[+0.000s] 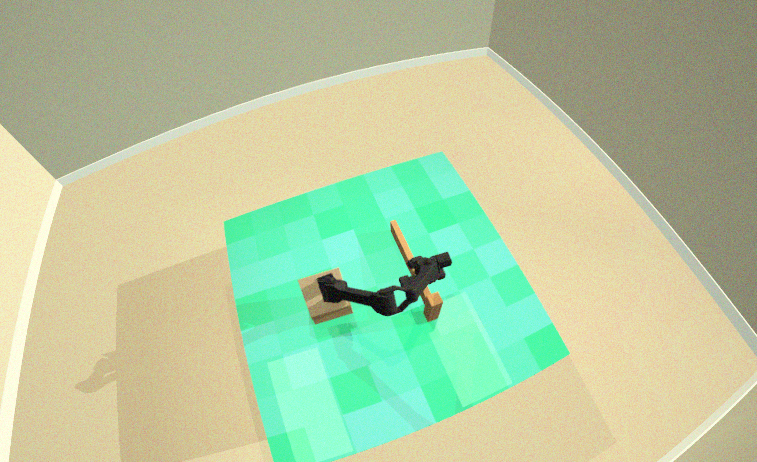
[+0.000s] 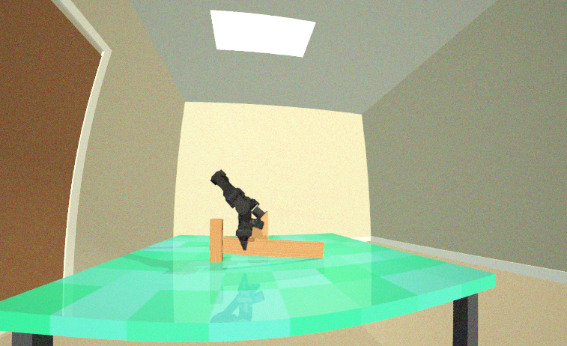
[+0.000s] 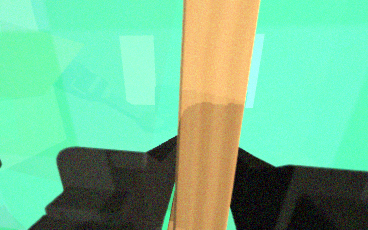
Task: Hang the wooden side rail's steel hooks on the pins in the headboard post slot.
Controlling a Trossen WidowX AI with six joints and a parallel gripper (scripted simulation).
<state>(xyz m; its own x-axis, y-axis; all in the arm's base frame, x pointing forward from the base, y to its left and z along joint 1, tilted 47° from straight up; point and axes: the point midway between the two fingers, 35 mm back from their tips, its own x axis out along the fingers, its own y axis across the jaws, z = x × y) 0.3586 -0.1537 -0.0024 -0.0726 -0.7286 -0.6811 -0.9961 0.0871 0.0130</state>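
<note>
The headboard post is 120 mm to the right of my gripper tip, 40 mm above it and 10 mm behind it.
</note>
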